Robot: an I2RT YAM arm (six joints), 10 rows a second.
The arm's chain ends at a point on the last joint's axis. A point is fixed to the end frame.
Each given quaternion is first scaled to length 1.
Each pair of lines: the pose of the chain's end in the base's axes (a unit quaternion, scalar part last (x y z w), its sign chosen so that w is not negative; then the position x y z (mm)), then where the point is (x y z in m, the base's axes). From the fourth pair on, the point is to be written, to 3 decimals.
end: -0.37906, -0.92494, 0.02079, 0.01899, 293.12, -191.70, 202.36
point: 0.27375 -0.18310 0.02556
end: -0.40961, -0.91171, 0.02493, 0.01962, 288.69, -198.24, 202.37
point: 0.26926 -0.18992 0.02556
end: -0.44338, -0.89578, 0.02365, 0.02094, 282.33, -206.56, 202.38
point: 0.26353 -0.19659 0.02559
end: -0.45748, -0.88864, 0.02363, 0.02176, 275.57, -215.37, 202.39
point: 0.257 -0.205 0.026
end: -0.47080, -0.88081, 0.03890, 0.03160, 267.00, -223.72, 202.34
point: 0.243 -0.216 0.026
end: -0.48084, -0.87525, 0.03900, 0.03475, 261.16, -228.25, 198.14
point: 0.237 -0.220 0.022
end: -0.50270, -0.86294, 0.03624, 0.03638, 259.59, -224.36, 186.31
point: 0.236 -0.214 0.010
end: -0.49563, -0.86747, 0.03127, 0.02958, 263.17, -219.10, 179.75
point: 0.242 -0.208 0.003
